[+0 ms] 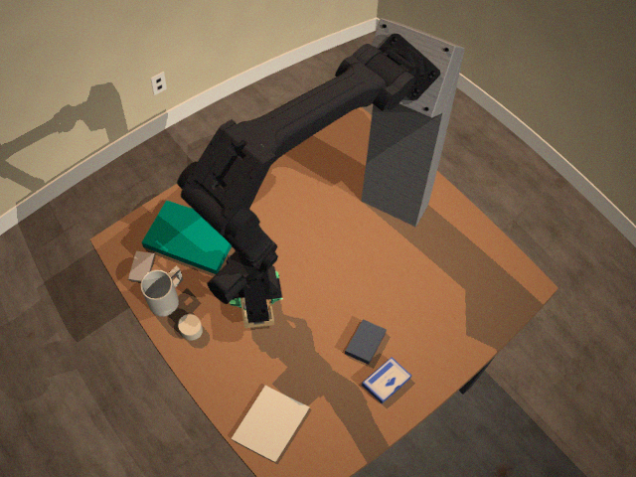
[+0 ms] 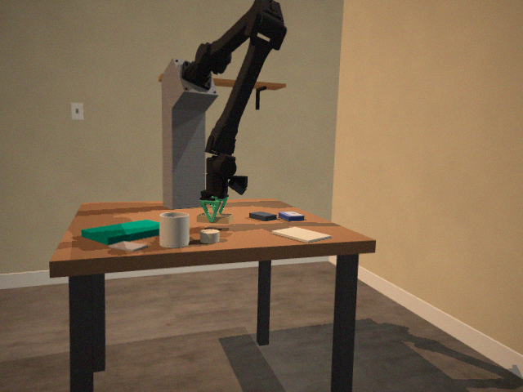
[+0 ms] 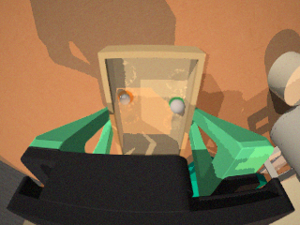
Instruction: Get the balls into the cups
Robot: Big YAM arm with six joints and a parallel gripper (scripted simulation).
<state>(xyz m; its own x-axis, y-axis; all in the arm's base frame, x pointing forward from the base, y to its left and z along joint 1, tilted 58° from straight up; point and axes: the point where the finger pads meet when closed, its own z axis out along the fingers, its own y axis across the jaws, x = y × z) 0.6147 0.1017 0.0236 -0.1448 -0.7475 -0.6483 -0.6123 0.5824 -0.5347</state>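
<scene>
My hand is 10 mm short of the grey cube, 140 mm to the left of it and 40 mm above it. Also, from my hand: dark box 190 mm behind, 170 mm to the left, 30 mm below; then wooden puzzle 10 mm below; then grey mug 210 mm ahead, 100 mm to the right.
</scene>
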